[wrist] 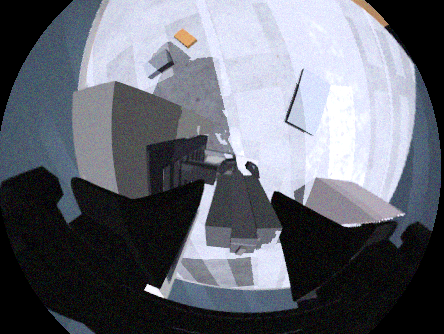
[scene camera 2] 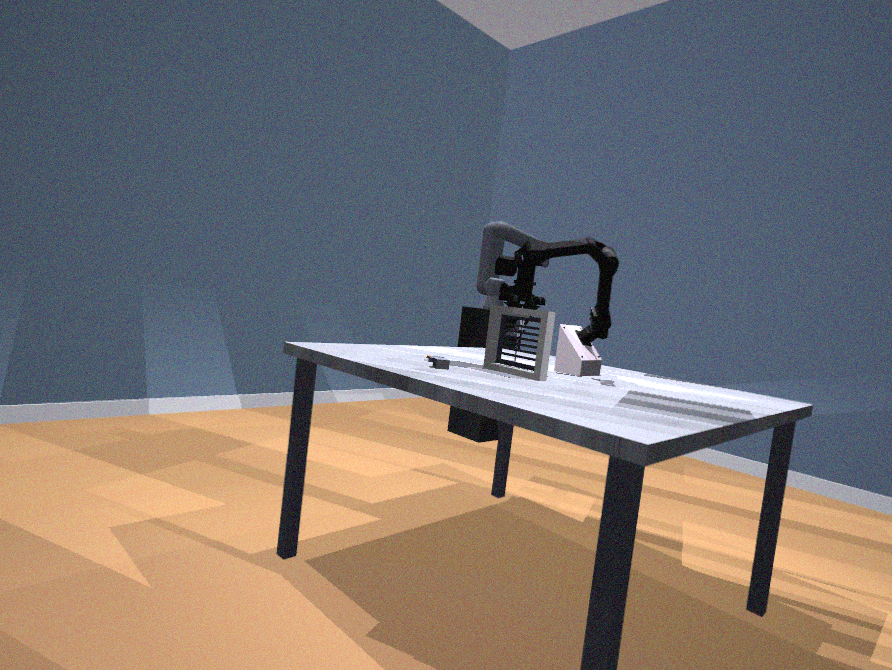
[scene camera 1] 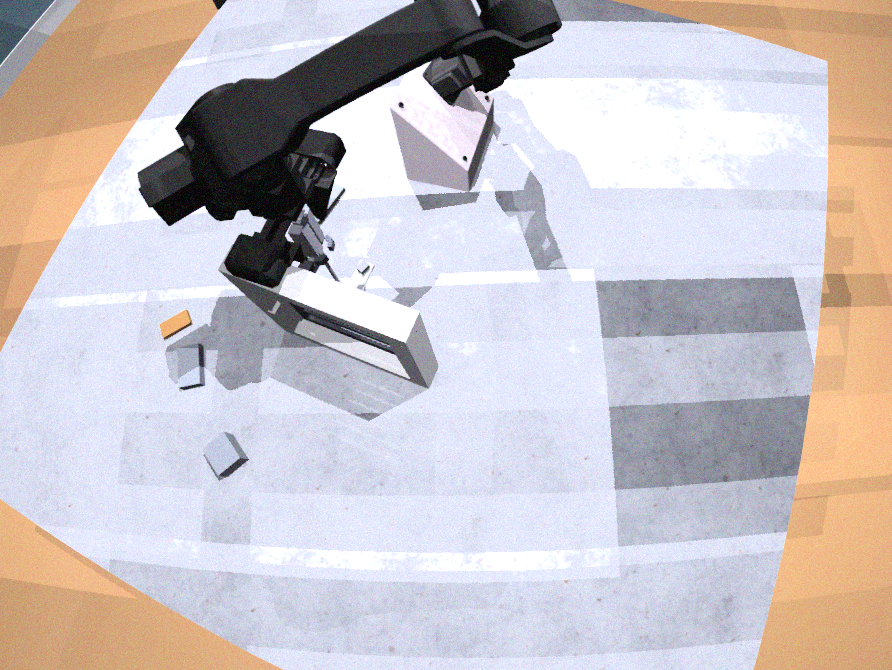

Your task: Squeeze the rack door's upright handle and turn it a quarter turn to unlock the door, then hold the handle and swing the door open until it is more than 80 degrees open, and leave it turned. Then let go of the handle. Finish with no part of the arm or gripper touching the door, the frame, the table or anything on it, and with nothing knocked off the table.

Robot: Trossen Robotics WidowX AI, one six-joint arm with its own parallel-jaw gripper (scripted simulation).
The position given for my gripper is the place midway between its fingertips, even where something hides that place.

My gripper (scene camera 1: 310, 239) is open, holding nothing.
My gripper is seen too in the wrist view (wrist: 239, 191) and in scene camera 2 (scene camera 2: 519, 324).
